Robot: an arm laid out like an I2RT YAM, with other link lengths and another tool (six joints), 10 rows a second.
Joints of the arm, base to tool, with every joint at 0 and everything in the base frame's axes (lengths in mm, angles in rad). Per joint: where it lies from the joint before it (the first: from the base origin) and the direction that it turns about. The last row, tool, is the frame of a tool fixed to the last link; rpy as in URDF.
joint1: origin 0.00 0.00 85.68 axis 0 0 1
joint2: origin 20.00 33.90 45.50 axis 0 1 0
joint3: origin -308.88 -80.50 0.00 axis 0 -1 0
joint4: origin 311.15 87.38 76.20 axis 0 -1 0
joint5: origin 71.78 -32.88 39.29 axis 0 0 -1
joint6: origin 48.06 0.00 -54.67 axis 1 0 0
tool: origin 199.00 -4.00 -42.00 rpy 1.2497 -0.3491 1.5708
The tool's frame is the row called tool.
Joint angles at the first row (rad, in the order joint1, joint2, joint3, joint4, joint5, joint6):
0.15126 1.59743 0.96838 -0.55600 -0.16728 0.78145
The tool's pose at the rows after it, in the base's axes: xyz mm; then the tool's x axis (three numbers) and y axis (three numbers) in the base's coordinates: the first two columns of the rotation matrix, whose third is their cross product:
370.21, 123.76, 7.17, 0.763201, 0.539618, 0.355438, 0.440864, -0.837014, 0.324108
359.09, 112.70, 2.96, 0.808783, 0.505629, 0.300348, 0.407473, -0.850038, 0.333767
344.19, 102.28, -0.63, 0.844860, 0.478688, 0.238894, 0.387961, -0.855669, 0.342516
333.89, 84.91, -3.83, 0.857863, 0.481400, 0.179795, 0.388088, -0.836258, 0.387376
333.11, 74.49, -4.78, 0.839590, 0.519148, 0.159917, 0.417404, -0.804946, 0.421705
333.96, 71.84, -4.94, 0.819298, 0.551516, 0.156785, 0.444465, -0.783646, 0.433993
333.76, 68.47, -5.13, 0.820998, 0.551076, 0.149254, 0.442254, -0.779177, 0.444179
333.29, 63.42, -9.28, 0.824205, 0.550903, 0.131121, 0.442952, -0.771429, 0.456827
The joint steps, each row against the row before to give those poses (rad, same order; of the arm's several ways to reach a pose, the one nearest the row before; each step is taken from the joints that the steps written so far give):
-0.00001 0.00039 -0.00001 -0.04348 0.03739 0.00458
0.00002 0.00001 0.00002 -0.04654 0.04425 0.04655
-0.00001 -0.00001 -0.00041 -0.05531 0.03739 0.03548
0.00001 -0.00001 -0.00037 -0.04083 0.06332 -0.00038
-0.00192 -0.00001 0.00000 -0.00382 0.03281 -0.04541
0.00000 0.00000 -0.00001 0.00458 0.00610 -0.03852
0.00000 0.00000 0.00000 -0.00229 0.01335 0.00038
0.00001 0.01259 0.00002 0.00152 0.01984 0.00001

